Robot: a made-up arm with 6 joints. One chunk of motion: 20 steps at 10 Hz.
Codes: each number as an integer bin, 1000 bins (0 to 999) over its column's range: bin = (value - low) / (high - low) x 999, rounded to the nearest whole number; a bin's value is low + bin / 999 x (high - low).
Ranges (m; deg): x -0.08..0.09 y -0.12..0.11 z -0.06..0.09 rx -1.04..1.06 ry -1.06..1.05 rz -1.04..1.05
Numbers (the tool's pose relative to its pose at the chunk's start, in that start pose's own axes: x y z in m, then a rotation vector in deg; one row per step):
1: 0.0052 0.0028 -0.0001 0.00 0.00 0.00
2: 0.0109 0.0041 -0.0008 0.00 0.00 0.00
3: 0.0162 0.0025 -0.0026 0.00 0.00 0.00
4: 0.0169 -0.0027 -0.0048 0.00 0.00 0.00
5: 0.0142 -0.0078 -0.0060 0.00 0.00 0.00
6: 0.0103 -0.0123 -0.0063 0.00 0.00 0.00
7: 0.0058 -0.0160 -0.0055 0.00 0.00 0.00
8: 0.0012 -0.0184 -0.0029 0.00 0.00 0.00
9: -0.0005 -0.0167 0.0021 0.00 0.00 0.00
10: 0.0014 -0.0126 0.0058 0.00 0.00 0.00
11: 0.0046 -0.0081 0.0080 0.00 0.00 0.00
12: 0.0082 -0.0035 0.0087 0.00 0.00 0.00
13: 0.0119 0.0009 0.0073 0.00 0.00 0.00
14: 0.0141 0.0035 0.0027 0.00 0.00 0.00
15: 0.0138 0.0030 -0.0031 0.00 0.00 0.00
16: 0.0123 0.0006 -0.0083 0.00 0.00 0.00
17: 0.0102 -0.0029 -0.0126 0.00 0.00 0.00
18: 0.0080 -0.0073 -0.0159 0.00 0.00 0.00
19: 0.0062 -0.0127 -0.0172 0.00 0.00 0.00
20: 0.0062 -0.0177 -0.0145 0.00 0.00 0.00
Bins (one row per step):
1: 501 533 399 495 502 497
2: 534 539 394 495 502 497
3: 565 532 382 495 502 497
4: 569 509 368 495 502 497
5: 554 487 360 495 502 497
6: 531 468 358 495 502 497
7: 504 452 363 495 502 497
8: 477 441 380 495 502 497
9: 467 449 414 495 502 497
10: 478 466 438 495 502 497
11: 497 486 453 495 502 497
12: 518 506 458 495 502 497
13: 540 525 448 495 502 497
14: 553 536 418 495 502 497
15: 551 534 379 495 502 497
16: 542 524 344 495 502 497
17: 530 509 316 495 502 497
18: 517 490 294 495 502 497
19: 507 466 285 495 502 497
20: 507 444 303 495 502 497

